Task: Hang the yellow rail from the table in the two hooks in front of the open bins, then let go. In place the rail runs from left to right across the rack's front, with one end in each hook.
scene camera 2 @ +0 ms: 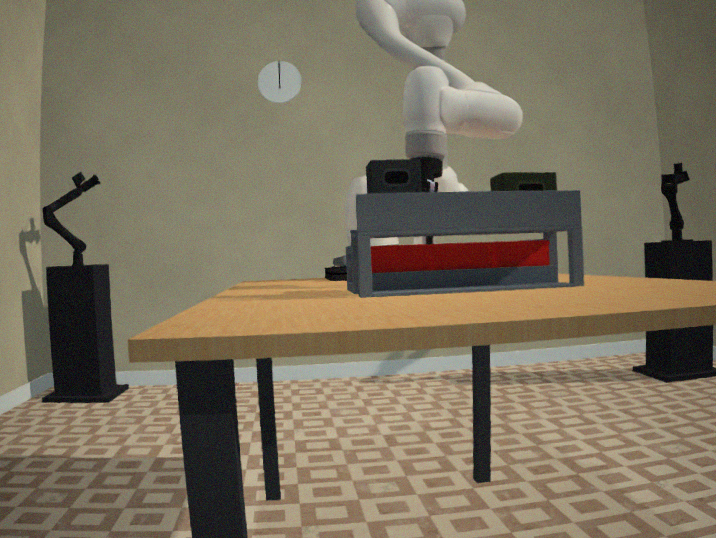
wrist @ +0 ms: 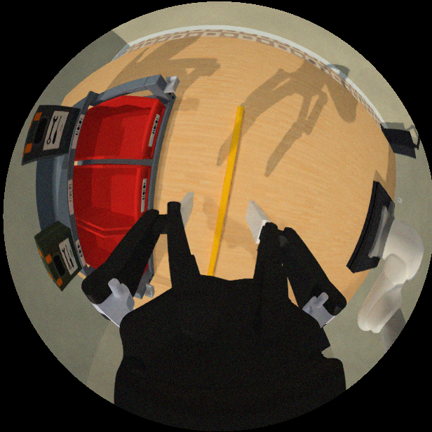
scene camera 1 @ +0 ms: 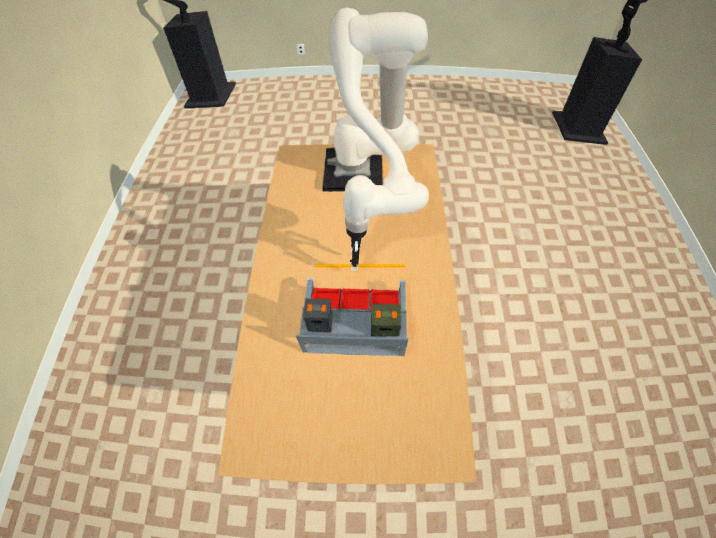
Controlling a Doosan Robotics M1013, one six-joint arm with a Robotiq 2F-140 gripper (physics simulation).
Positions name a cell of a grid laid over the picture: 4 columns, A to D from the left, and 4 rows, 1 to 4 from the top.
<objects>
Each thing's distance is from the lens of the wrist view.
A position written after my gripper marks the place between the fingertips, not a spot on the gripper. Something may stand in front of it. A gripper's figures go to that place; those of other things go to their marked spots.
my gripper (wrist: C2): 0.20 m
yellow rail (wrist: C2): 0.25 m
</objects>
